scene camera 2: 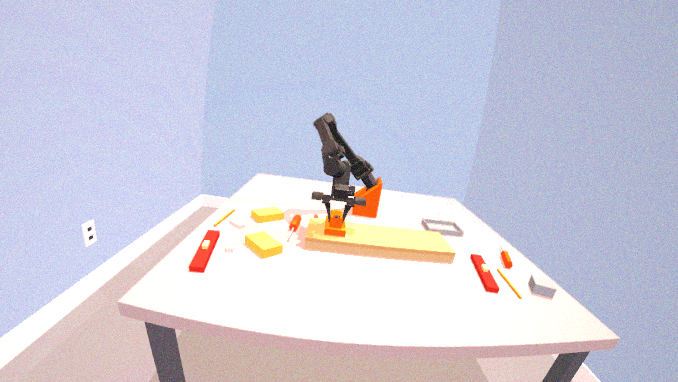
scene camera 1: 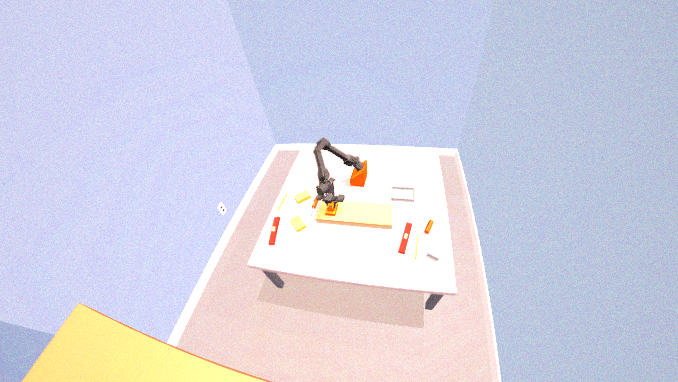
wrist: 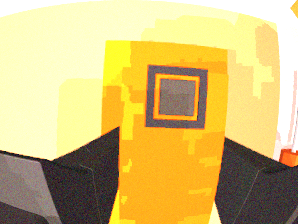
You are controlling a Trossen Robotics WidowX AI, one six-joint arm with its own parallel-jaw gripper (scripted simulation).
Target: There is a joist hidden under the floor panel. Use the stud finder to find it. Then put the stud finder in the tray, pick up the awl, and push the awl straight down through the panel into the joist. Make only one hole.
I see my gripper (scene camera 2: 335,223) and a stud finder (wrist: 169,100).
My gripper shows as well in the wrist view (wrist: 164,136).
